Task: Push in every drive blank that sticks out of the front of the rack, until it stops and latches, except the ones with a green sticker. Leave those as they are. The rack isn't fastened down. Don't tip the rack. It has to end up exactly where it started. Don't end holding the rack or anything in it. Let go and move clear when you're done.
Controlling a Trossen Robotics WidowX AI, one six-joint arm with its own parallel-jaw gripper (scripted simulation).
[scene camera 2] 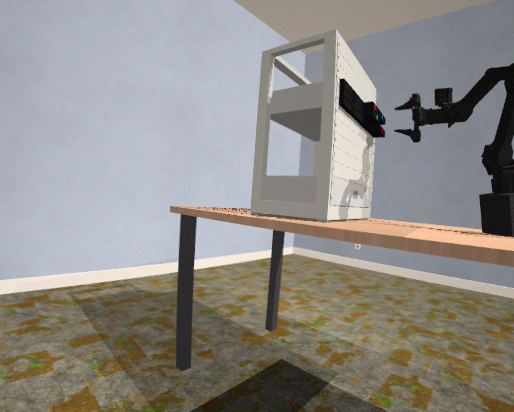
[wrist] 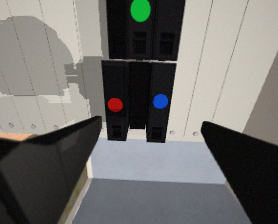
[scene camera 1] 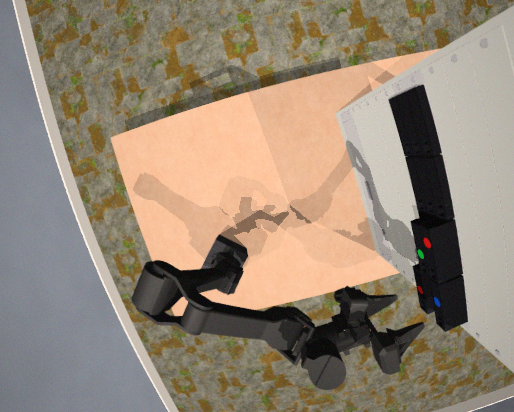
Path:
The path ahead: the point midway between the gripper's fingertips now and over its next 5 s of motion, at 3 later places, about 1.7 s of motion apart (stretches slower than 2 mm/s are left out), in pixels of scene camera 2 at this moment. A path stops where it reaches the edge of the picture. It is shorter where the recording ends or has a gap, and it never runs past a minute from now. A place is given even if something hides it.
My gripper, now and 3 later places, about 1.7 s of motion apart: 394, 119; 388, 108; 377, 108; 371, 110

